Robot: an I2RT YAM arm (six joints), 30 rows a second.
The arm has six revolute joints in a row. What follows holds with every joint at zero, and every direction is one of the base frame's.
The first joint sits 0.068 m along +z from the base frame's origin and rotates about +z.
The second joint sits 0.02 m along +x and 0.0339 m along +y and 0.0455 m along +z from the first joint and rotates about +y.
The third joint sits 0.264 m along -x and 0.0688 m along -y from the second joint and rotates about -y.
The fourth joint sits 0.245 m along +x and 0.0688 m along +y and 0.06 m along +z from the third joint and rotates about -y.
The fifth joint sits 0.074 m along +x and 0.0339 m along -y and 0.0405 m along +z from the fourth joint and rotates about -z.
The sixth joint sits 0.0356 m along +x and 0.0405 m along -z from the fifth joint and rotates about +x.
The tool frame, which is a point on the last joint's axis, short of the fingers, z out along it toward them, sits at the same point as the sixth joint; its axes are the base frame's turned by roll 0, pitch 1.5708 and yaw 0 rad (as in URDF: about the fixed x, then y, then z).
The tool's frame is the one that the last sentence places.
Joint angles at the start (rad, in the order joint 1, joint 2, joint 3, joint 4, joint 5, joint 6):
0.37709 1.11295 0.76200 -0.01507 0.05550 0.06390
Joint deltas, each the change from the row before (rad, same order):
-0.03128 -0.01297 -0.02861 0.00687 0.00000 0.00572
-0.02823 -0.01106 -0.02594 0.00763 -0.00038 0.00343
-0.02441 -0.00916 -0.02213 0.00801 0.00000 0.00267
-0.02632 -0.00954 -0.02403 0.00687 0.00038 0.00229
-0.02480 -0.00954 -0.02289 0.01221 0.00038 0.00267
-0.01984 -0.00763 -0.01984 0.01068 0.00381 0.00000
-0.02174 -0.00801 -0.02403 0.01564 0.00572 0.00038
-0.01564 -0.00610 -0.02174 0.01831 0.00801 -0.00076
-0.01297 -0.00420 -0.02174 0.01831 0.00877 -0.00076
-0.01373 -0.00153 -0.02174 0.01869 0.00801 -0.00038
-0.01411 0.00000 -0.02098 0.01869 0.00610 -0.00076
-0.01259 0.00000 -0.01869 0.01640 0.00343 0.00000
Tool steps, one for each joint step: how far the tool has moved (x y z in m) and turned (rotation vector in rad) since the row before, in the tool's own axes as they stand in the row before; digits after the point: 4 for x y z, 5 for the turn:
0.0069 -0.0084 -0.0011 0.02972 0.00742 0.01654
0.0062 -0.0075 -0.0008 0.02634 0.00595 0.01344
0.0052 -0.0064 -0.0006 0.02297 0.00376 0.01154
0.0059 -0.0069 -0.0006 0.02527 0.00624 0.01188
0.0049 -0.0064 -0.0006 0.02333 -0.00018 0.01214
0.0044 -0.0053 -0.0004 0.02220 0.00018 0.00756
0.0053 -0.0058 -0.0003 0.02575 -0.00118 0.00876
0.0046 -0.0043 -0.0001 0.02218 -0.00405 0.00545
0.0049 -0.0037 0.0002 0.02065 -0.00203 0.00427
0.0053 -0.0038 0.0007 0.02077 0.00032 0.00475
0.0052 -0.0038 0.0009 0.01927 0.00128 0.00446
0.0047 -0.0033 0.0007 0.01520 0.00157 0.00465

